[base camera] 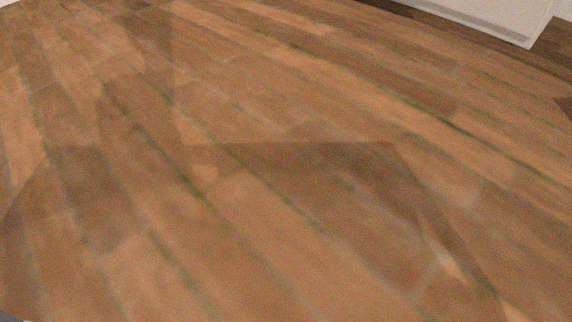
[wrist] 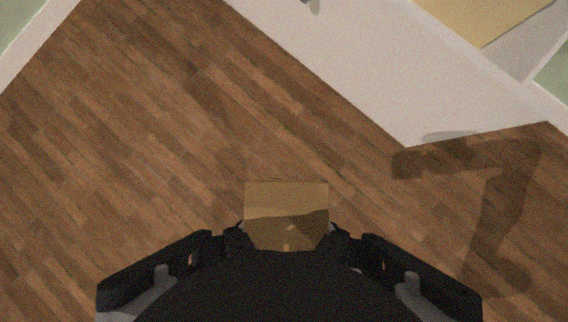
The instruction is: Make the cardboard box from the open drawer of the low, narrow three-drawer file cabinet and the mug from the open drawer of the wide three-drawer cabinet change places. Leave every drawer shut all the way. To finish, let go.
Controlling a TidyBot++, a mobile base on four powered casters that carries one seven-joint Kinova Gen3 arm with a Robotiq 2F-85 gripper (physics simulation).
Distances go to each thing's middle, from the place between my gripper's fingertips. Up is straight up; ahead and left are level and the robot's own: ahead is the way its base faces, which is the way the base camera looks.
Now: the brown cardboard box (wrist: 285,215) 20 mm above my hand.
